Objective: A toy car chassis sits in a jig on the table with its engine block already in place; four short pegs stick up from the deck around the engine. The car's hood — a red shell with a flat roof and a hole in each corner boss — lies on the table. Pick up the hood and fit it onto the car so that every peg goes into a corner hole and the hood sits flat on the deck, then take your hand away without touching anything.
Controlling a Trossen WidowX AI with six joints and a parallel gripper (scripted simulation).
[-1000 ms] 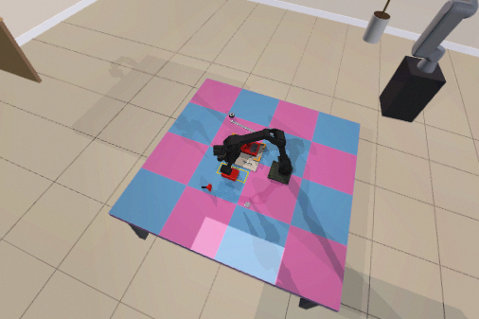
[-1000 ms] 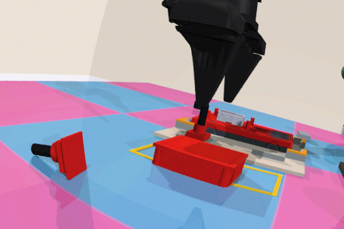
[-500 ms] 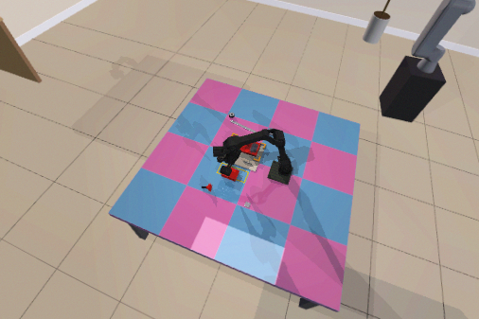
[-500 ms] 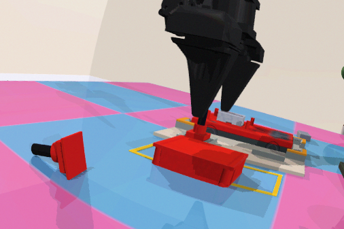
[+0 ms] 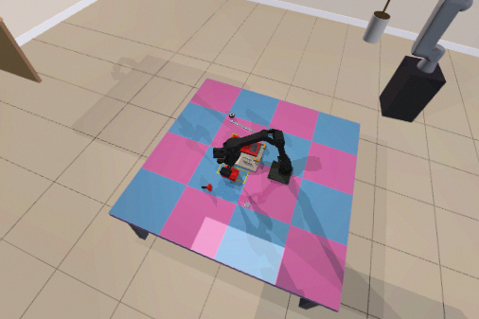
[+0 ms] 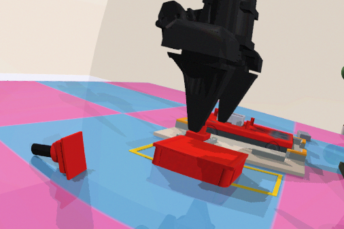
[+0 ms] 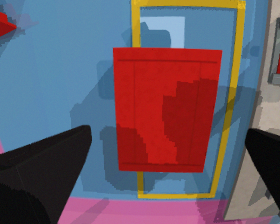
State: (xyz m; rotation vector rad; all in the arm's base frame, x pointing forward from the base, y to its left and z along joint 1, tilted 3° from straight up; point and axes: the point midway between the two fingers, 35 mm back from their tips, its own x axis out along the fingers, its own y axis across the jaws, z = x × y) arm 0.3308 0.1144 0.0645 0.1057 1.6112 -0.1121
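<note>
Right now my gripper tip is 40 mm above the red hood. From my gripper tip the other things lie so: grey jig (200 mm to the right, 40 mm below, 40 mm behind); grey engine block (230 mm to the right, 30 mm below).
</note>
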